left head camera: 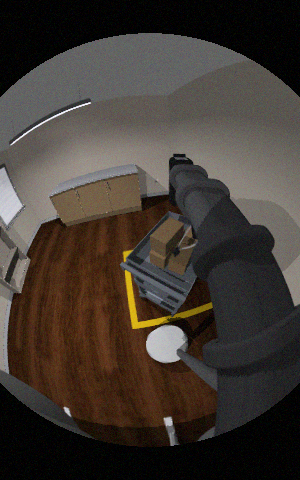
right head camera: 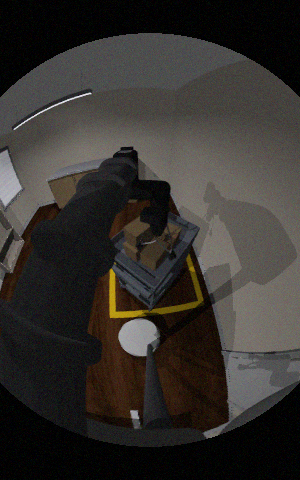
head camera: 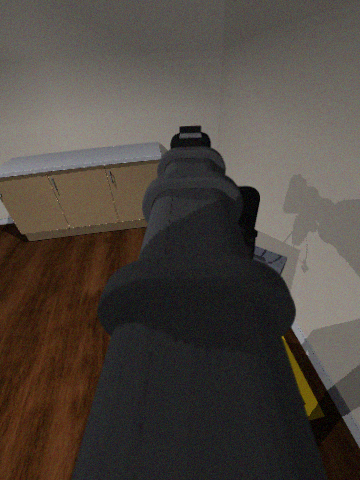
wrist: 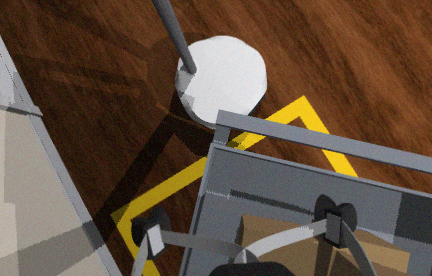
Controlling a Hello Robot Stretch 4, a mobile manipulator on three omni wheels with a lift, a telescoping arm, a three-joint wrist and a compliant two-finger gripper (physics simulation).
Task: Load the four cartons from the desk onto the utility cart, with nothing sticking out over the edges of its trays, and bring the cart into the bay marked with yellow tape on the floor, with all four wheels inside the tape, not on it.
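Seen in the pictures: gripper, fingertip midpoint: (right head camera: 154, 253) (wrist: 240, 218); robot's base at its link origin: (left head camera: 166, 342) (right head camera: 139, 336) (wrist: 221, 89).
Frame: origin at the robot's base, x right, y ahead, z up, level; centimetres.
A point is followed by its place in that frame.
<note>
The grey utility cart (head camera: 270, 257) @[y 86.0, x 38.3, z 80.3 cm] (left head camera: 155, 275) @[y 44.5, x -8.0, z 82.9 cm] (right head camera: 190, 234) @[y 79.9, x 38.1, z 76.6 cm] (wrist: 320, 134) @[y 37.6, x -7.8, z 83.6 cm] stands at a slant over the yellow tape bay (head camera: 302, 385) @[y 54.6, x 68.9, z -2.7 cm] (left head camera: 131, 295) @[y 59.6, x -39.4, z -2.7 cm] (right head camera: 112, 295) @[y 45.6, x -37.7, z -2.7 cm] (wrist: 165, 187) @[y 35.5, x 44.3, z -2.7 cm]; its wheels are hidden. Brown cartons lie in its top tray: one carton (left head camera: 167, 234) @[y 61.0, x 0.1, z 100.2 cm] (right head camera: 136, 235) @[y 55.2, x -1.3, z 100.1 cm] sits raised on others, and another carton (left head camera: 179, 260) @[y 50.6, x 6.7, z 88.4 cm] (right head camera: 152, 256) @[y 49.9, x 7.9, z 88.4 cm] lies beside it. In the wrist view a carton (wrist: 257, 231) @[y 47.5, x 8.0, z 88.4 cm] shows behind the fingers. How many there are is unclear. My gripper (wrist: 240, 218) @[y 41.8, x 8.8, z 104.3 cm] is open above the tray, one fingertip over the tray and the other beyond its side edge. No carton is held.
A white disc (left head camera: 166, 344) @[y -0.5, x -0.7, z 18.7 cm] (right head camera: 139, 337) @[y -0.1, x 0.6, z 18.7 cm] (wrist: 225, 77) @[y 1.0, x -2.3, z 18.7 cm] with a grey pole is close to the tape's near side. A wall (head camera: 320, 125) @[y 134.1, x 69.6, z 130.1 cm] (right head camera: 240, 200) @[y 91.7, x 77.3, z 109.0 cm] runs along the cart's right. A low wooden cabinet (head camera: 85, 195) @[y 218.4, x -117.3, z 52.7 cm] (left head camera: 100, 197) @[y 220.6, x -104.0, z 47.8 cm] stands at the back left.
</note>
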